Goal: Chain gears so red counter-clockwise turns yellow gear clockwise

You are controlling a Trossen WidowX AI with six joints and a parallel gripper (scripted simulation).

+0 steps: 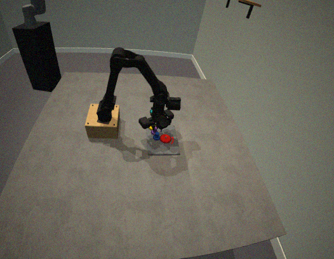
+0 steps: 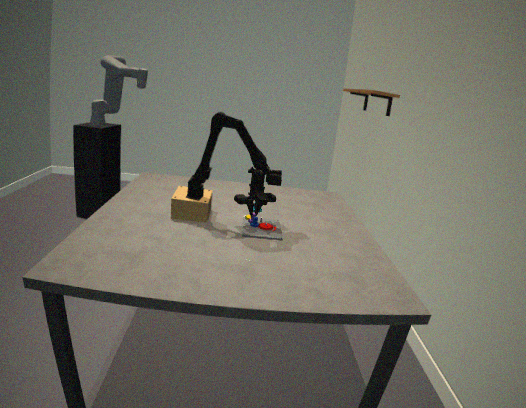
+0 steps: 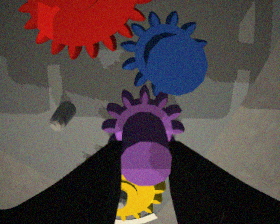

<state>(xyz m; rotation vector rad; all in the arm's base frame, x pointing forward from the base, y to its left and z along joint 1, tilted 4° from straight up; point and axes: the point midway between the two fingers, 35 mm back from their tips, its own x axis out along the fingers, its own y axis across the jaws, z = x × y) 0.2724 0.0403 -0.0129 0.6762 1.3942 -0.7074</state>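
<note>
Now: the small purple gear 1 cm below my gripper tip. Also, from my gripper tip: red gear 7 cm ahead, 3 cm to the right, 2 cm below; then blue gear 2 cm ahead, 3 cm to the right, 2 cm below; then yellow gear 2 cm behind, 4 cm to the left, 2 cm below.
</note>
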